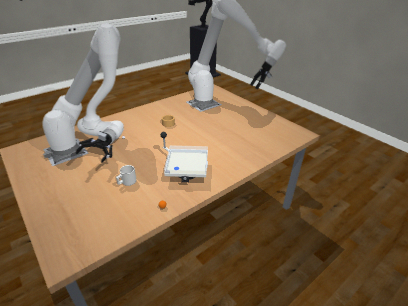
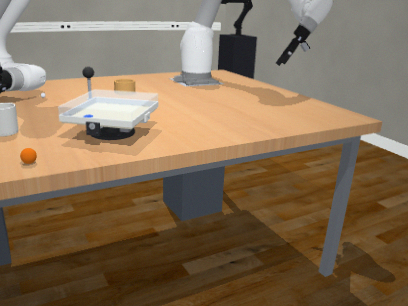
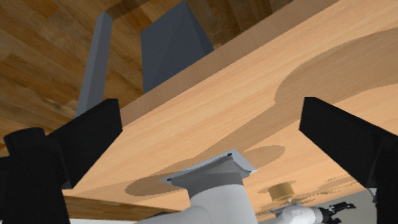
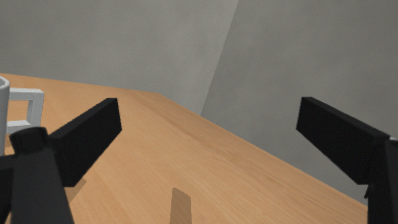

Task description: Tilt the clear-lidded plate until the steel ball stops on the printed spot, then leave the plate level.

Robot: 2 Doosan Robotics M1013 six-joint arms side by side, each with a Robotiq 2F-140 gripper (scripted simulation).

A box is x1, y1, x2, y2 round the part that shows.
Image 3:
my left gripper: [0, 97, 397, 223]
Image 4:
my right gripper: [0, 97, 397, 223]
